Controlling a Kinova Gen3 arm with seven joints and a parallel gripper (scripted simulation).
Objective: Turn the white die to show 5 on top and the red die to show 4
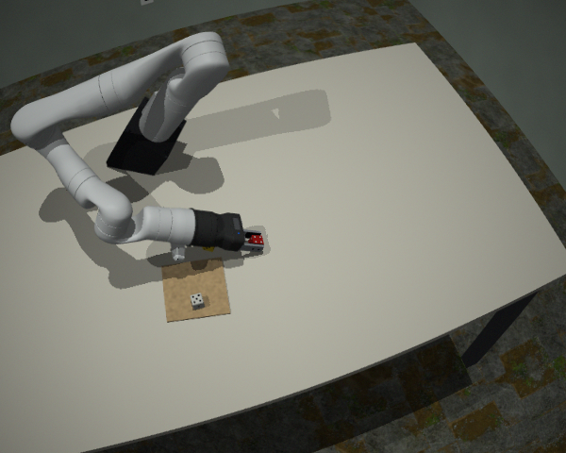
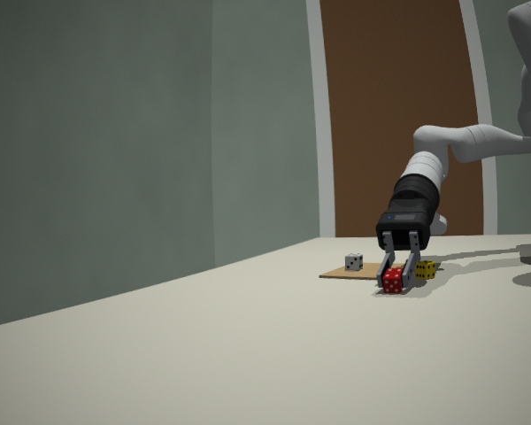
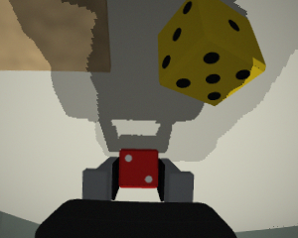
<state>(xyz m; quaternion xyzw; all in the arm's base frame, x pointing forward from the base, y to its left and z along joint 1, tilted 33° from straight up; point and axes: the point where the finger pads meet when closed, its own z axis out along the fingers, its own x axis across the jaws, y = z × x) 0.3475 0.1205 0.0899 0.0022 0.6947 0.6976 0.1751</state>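
Right now the yellow die is 10 cm to the right of my hand, 3 cm behind it and 1 cm below it. The rest, counted from my hand: red die 1 cm to the left, 1 cm below; white die 16 cm to the right, 10 cm ahead, 1 cm below; brown mat 16 cm to the right, 6 cm ahead, 2 cm below.
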